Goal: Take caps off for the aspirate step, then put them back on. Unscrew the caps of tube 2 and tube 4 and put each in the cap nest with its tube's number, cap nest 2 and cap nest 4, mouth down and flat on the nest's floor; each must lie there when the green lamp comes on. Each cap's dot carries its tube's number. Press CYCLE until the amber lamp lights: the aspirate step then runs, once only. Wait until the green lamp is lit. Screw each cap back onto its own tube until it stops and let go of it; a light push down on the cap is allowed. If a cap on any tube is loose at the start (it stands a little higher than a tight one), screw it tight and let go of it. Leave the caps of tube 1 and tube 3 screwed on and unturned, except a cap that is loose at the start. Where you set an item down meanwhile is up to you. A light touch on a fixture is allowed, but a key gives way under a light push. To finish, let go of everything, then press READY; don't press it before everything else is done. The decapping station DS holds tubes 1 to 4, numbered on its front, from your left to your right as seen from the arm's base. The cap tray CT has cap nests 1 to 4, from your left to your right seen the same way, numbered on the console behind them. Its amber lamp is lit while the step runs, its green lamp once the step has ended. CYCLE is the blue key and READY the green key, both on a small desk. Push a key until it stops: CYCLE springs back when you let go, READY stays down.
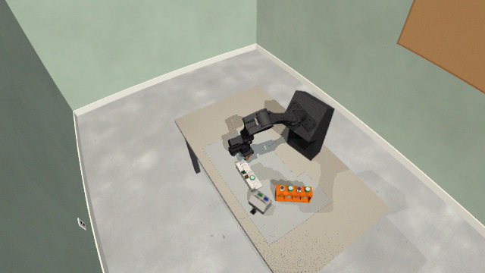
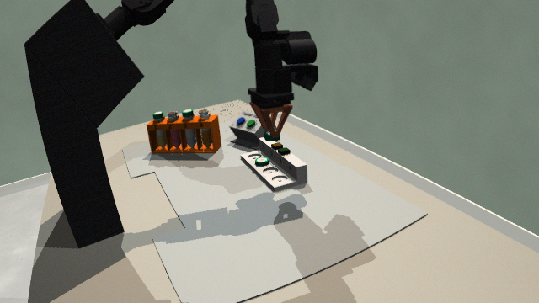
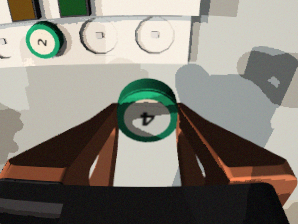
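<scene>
Right now my hand is 10 mm past the green ready key, 260 mm to the right of it and 60 mm above it. Also, from my hand: blue cycle key: 30 mm behind, 300 mm to the left, 60 mm below; cap 1: 280 mm behind, 340 mm to the left, 10 mm below.
</scene>
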